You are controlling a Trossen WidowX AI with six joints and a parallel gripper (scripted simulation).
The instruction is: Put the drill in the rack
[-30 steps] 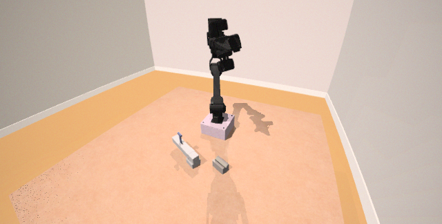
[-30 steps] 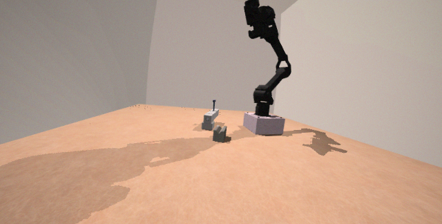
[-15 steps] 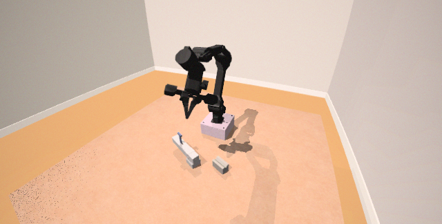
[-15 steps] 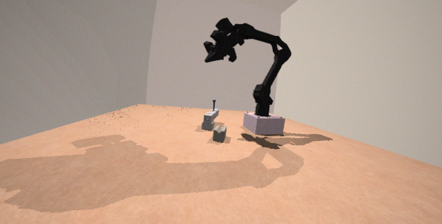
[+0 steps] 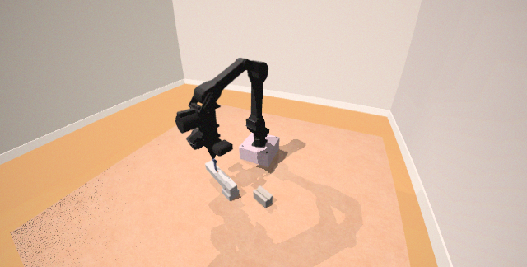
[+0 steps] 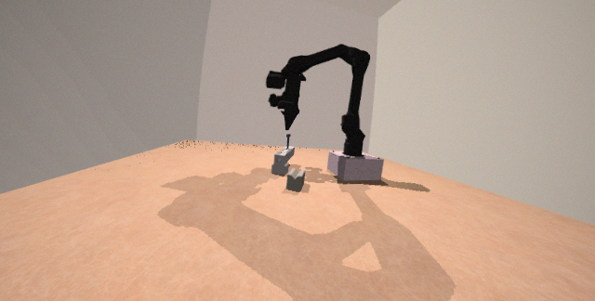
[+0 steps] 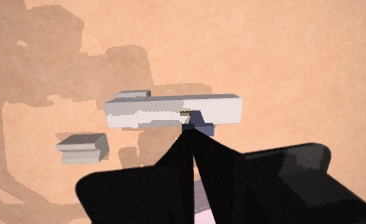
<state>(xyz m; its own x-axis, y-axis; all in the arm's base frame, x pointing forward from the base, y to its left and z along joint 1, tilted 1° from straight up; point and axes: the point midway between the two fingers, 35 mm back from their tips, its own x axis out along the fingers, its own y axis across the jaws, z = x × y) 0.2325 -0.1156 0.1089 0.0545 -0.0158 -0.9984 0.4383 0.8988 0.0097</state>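
Now: gripper tip 10 mm past the blue key, 10 mm to the left of it and 50 mm above it. From my gripper tip the other things lie so: drill: 20 mm ahead, 40 mm to the left, 90 mm below; then grey rack: 30 mm ahead, 200 mm to the left, 130 mm below.
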